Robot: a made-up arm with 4 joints. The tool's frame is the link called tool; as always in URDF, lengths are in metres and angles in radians. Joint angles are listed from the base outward. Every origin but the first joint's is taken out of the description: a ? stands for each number. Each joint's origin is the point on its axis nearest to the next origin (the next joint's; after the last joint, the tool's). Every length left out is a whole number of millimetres.
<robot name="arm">
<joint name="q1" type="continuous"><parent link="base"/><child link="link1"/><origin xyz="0.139 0.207 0.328" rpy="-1.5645 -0.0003 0.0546"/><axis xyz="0 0 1"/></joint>
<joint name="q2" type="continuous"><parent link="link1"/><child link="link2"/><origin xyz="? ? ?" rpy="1.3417 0.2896 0.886"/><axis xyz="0 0 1"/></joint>
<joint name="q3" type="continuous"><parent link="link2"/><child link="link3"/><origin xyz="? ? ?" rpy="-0.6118 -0.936 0.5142"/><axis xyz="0 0 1"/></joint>
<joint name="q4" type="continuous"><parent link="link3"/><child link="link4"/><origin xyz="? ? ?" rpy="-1.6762 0.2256 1.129"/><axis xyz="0 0 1"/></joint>
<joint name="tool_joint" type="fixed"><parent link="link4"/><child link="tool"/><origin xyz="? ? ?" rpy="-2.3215 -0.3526 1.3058"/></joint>
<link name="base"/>
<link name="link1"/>
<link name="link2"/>
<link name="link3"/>
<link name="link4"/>
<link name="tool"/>
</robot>
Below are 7 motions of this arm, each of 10 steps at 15 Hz.
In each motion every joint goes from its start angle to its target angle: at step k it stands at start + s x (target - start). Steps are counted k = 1, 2, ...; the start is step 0. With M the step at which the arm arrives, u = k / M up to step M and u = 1 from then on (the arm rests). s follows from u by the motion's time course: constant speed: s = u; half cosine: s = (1 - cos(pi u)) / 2; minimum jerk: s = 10 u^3 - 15 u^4 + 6 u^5.
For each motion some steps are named. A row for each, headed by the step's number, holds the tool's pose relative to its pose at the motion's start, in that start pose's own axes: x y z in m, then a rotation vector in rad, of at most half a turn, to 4 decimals.
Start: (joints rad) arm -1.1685 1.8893 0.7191 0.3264
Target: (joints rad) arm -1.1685 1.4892 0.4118 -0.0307
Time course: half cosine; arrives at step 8
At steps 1, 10:
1: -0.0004 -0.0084 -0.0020 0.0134 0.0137 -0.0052
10: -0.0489 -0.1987 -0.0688 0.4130 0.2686 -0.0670

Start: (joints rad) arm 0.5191 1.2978 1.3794 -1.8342
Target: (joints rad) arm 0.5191 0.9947 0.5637 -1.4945
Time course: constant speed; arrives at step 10
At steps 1, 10:
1: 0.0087 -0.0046 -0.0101 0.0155 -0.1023 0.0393
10: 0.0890 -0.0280 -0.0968 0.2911 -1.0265 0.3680

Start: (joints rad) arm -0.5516 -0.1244 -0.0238 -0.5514
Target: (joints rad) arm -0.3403 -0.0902 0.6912 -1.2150
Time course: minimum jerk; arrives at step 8
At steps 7, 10:
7: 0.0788 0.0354 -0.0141 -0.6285 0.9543 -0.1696
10: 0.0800 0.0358 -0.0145 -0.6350 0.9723 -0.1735

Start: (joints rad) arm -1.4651 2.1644 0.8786 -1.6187
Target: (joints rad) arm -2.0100 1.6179 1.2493 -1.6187
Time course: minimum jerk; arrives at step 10
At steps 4, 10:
4: -0.0216 0.0230 -0.0670 0.2627 0.0678 -0.1545
10: -0.0532 0.1733 -0.1815 0.8312 0.2052 -0.4744

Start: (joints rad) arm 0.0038 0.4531 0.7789 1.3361
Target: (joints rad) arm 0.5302 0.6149 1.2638 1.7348
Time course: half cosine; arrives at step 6
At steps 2, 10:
2: -0.0190 0.0592 -0.0535 -0.0876 -0.0728 0.1090
10: -0.1287 0.1819 -0.2442 -0.1836 -0.2094 0.5051

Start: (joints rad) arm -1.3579 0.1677 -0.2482 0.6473
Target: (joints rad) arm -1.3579 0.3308 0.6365 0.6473
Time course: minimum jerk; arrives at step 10
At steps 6, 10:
6: -0.0262 0.0851 -0.0090 -0.5509 -0.2722 0.2538
10: -0.0477 0.1258 -0.0271 -0.7955 -0.4064 0.3873

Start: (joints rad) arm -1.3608 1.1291 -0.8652 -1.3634
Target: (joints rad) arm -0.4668 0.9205 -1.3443 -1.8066
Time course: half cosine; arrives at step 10
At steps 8, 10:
8: -0.1214 -0.3178 -0.0124 0.5105 -0.5270 0.4853
10: -0.1322 -0.3497 -0.0282 0.5453 -0.6002 0.5097

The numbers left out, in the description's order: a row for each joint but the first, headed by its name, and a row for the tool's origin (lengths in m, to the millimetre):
q2: 0.186 -0.168 0
q3: 0.373 -0.267 0
q4: -0.054 -0.042 0
tool: -0.003 0.055 0

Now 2 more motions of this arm.
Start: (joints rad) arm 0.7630 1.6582 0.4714 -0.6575
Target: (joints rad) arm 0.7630 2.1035 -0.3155 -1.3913
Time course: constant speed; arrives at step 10
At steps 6, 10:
6: 0.0809 0.1294 0.0002 -0.0451 0.2572 0.6813
10: 0.1138 0.2206 -0.0155 -0.0957 0.4077 1.1425

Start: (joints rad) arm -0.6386 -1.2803 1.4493 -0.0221
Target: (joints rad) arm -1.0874 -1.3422 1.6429 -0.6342
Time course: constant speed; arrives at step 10
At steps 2, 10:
2: 0.0254 -0.0055 -0.0449 0.0011 0.0951 0.1130
10: 0.1122 0.0196 -0.2299 -0.0220 0.4228 0.6093

